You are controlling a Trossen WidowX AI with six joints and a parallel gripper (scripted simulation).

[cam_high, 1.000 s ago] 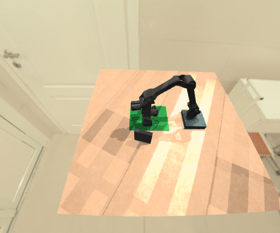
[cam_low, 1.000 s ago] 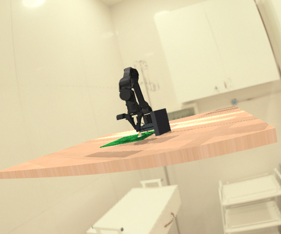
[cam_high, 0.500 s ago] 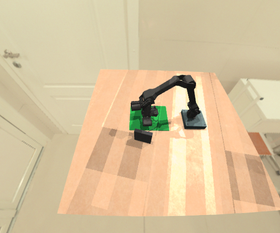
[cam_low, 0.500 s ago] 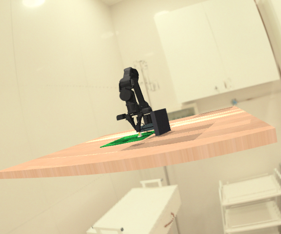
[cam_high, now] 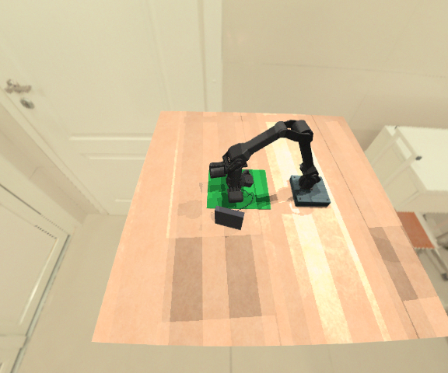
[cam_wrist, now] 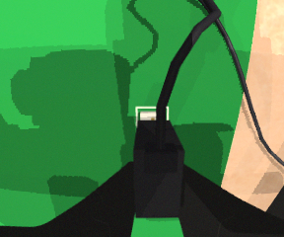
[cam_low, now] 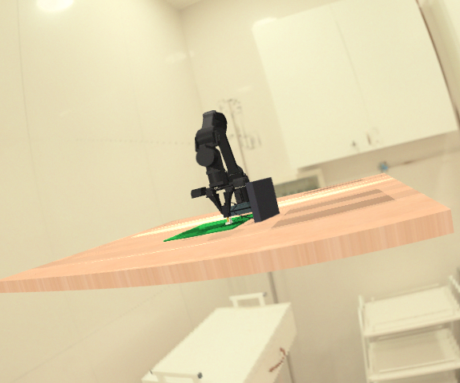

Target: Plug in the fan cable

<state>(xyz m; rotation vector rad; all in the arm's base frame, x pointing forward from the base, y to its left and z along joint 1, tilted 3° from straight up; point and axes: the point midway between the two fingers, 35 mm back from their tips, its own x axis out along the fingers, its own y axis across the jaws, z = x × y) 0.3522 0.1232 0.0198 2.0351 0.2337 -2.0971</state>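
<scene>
My gripper tip is 40 mm above the white four-pin fan header and 10 mm past it. The rest, counted from my gripper tip: black fan plug 10 mm behind, 10 mm above; black fan box 130 mm to the left, 20 mm above, 10 mm behind; green board 70 mm to the right, 50 mm below, 20 mm behind.
</scene>
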